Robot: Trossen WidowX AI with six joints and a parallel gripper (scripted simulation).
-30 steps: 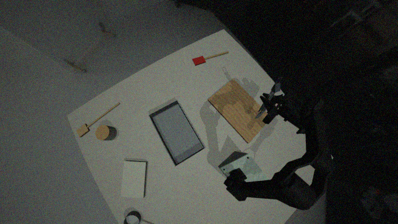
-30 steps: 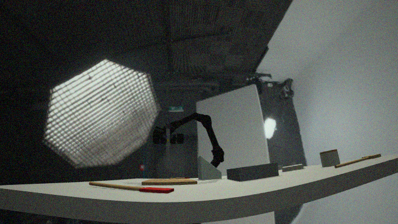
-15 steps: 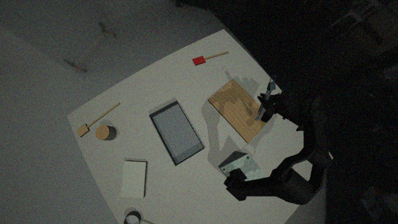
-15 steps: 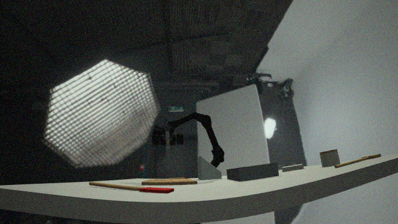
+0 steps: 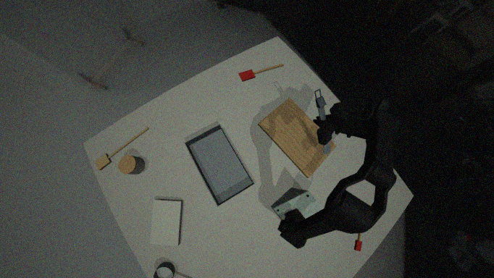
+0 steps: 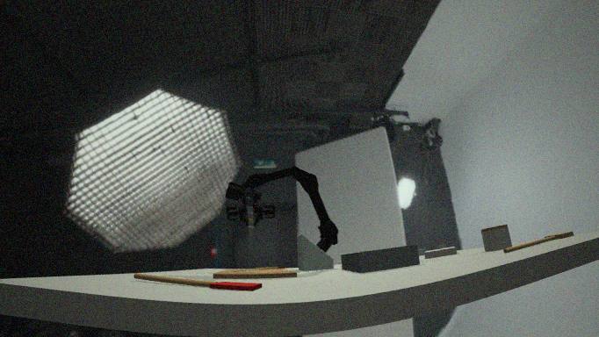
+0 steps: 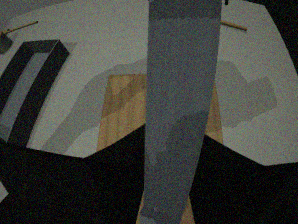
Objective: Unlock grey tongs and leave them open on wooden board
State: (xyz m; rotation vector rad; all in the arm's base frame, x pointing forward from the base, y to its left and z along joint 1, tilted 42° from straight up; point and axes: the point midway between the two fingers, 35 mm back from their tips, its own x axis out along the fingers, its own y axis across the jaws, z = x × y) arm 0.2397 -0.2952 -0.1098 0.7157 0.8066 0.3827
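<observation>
The wooden board is 170 mm below my gripper tip, 20 mm behind it and 10 mm to the left of it. Also, from my gripper tip: red spatula (400 mm ahead, 170 mm below, 70 mm to the right); white slab (730 mm to the left, 170 mm below, 40 mm ahead); dark roasting tin (400 mm to the left, 150 mm below, 100 mm ahead).
</observation>
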